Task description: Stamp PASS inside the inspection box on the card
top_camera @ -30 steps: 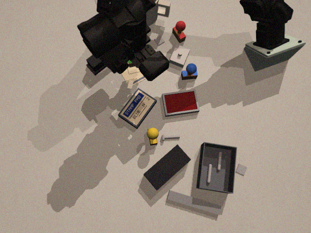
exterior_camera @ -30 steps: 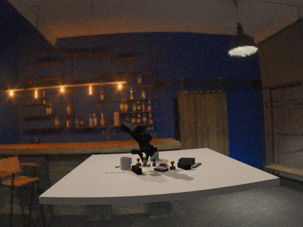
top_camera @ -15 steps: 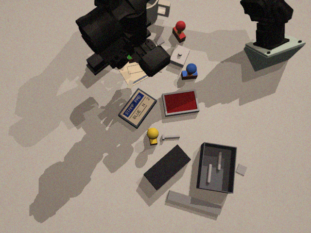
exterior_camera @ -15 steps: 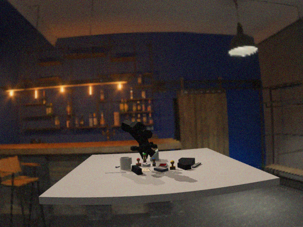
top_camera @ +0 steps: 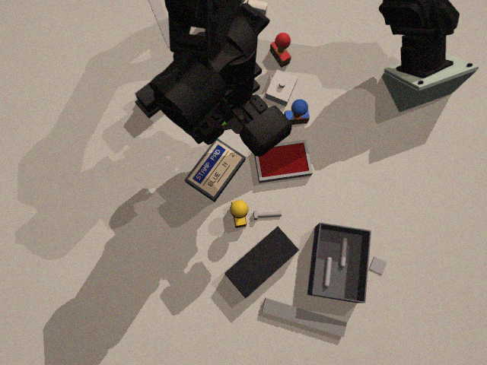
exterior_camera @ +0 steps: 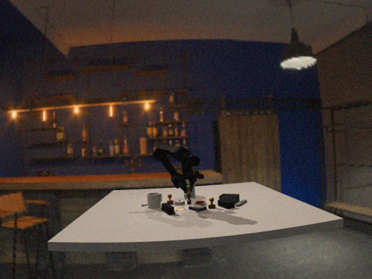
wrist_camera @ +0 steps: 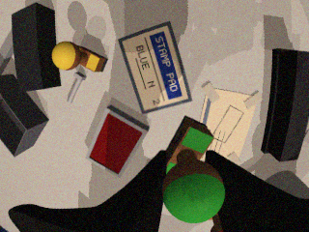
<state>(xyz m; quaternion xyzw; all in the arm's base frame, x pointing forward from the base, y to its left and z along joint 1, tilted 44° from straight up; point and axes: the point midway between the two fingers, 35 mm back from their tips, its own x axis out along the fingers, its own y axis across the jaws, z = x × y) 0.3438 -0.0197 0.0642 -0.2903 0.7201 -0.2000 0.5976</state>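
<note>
Right now the red ink pad is 6 cm behind my gripper tip, 8 cm to the left of it and 9 cm below it. The rest, counted from my gripper tip: green-knobbed stamp: right at my gripper tip; cream card: 1 cm behind, 6 cm to the right, 10 cm below; blue stamp pad tin: 5 cm ahead, 4 cm to the left, 8 cm below.
</note>
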